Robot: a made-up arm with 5 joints. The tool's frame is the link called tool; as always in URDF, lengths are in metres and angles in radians. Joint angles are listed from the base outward. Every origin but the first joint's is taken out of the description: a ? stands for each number. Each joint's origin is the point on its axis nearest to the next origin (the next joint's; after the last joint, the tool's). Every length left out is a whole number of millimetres.
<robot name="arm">
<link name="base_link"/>
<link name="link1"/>
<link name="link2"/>
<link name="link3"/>
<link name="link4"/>
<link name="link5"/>
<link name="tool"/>
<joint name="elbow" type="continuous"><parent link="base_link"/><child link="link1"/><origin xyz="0 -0.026 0.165" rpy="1.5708 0 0"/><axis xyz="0 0 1"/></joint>
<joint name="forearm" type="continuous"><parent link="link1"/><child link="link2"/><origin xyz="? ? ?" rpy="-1.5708 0 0"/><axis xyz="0 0 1"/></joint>
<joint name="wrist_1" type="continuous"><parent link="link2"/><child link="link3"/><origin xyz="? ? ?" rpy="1.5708 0 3.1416"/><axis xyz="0 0 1"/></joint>
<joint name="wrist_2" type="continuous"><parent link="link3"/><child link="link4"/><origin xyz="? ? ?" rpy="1.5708 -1.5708 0"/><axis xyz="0 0 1"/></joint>
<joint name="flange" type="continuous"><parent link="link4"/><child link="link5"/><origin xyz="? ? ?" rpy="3.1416 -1.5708 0"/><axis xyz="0 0 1"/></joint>
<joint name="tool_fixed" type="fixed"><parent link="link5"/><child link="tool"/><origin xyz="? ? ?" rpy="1.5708 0 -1.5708"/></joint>
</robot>
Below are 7 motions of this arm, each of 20 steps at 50 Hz.
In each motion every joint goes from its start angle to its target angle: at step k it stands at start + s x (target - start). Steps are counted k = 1, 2, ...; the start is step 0. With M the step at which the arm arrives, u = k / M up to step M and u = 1 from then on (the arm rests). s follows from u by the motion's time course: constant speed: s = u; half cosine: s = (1 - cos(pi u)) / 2; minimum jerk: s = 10 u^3 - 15 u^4 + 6 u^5.
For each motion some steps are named. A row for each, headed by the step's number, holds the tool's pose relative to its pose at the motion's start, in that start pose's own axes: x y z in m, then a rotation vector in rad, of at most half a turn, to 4 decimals.
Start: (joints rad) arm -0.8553 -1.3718 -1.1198 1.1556 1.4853
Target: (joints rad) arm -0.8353 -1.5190 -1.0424 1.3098 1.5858
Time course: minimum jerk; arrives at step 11
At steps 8, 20:
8: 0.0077 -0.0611 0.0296 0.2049 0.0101 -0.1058
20: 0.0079 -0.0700 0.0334 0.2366 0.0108 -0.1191

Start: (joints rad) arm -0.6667 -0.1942 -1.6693 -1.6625 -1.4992
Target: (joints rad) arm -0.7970 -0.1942 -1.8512 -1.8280 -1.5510
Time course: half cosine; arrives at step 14
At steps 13, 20:
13: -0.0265 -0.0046 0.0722 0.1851 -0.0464 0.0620
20: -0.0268 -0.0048 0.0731 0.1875 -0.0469 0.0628

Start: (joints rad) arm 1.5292 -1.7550 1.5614 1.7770 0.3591
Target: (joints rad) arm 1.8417 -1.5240 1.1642 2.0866 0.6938
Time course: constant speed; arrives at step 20
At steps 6, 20:
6: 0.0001 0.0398 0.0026 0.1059 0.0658 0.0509
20: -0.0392 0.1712 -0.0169 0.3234 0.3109 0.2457

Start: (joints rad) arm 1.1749 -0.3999 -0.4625 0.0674 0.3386
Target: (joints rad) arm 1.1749 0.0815 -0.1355 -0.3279 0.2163
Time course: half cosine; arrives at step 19
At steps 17, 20:
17: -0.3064 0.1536 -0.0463 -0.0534 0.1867 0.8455
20: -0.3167 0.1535 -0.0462 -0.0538 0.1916 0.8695

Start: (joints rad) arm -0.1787 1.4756 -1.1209 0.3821 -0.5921
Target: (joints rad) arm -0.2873 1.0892 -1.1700 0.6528 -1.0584
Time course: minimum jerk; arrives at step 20
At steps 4, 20:
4: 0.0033 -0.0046 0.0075 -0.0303 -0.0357 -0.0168
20: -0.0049 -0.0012 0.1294 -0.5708 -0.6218 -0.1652

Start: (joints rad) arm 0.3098 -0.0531 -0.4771 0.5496 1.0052
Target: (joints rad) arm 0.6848 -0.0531 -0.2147 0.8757 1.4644
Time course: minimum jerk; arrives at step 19
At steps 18, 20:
18: 0.0622 -0.0205 -0.0995 0.3444 0.3812 -0.0270
20: 0.0623 -0.0205 -0.0996 0.3448 0.3817 -0.0269

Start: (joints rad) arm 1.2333 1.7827 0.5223 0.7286 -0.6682
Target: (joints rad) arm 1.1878 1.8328 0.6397 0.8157 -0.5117
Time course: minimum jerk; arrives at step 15
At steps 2, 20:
2: 0.0002 0.0000 -0.0020 -0.0012 0.0047 0.0004
20: -0.0022 -0.0038 -0.1005 -0.0679 0.2395 0.0203

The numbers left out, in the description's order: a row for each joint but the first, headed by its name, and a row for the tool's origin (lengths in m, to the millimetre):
forearm: -0.098 -0.026 0
wrist_1: -0.065 -0.064 0
wrist_2: 0.115 -0.048 0
flange: 0.262 0.042 0
tool: -0.021 -0.374 0

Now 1 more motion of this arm.
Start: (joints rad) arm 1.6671 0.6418 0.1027 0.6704 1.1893
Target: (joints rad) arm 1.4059 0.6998 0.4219 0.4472 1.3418
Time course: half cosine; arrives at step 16
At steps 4, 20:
4: -0.0078 -0.0056 -0.0489 -0.0518 0.0969 -0.0118
20: -0.1528 -0.0744 -0.2998 -0.3515 0.6723 -0.0545

